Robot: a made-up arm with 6 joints.
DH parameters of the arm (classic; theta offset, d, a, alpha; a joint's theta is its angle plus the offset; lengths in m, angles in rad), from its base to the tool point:
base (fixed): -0.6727 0 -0.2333 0
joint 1: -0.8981 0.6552 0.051 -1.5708
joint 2: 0 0.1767 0.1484 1.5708
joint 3: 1.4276 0 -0.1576 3.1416
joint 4: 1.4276 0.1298 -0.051 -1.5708
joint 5: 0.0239 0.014 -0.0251 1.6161
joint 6: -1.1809 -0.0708 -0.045 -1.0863
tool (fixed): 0.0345 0.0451 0 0
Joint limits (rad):
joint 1: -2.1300..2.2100
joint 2: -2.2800..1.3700
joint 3: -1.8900..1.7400
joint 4: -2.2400..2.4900
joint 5: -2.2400..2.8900
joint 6: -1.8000..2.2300
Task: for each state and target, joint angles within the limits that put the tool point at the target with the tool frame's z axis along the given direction. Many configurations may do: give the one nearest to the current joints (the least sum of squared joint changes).
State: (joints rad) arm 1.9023 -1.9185 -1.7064 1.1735 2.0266 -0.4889
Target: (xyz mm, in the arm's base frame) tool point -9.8 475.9 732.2 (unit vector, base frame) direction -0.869 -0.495 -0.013
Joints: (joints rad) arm 1.5029 -1.6892 -1.8900 0.5428 1.7351 -0.9295
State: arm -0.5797 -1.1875 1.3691 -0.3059 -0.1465 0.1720
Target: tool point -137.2 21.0 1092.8 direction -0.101 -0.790 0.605
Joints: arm -1.2990 -1.9080 1.6726 -0.6815 0.0508 1.0083
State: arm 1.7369 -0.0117 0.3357 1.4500 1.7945 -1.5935
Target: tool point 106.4 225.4 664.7 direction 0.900 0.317 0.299
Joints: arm 1.3938 -0.4313 0.9515 1.5714 1.0570 -1.8000
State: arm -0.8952 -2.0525 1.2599 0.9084 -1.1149 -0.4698
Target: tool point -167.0 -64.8 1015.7 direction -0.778 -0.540 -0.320
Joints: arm -0.6422 -1.6937 1.7400 0.9282 -1.6528 -0.4841
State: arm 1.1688 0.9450 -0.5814 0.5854 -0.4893 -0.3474
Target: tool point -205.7 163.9 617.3 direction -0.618 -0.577 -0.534
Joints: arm 1.4649 1.1030 -0.3279 0.5186 -0.3702 -0.0742
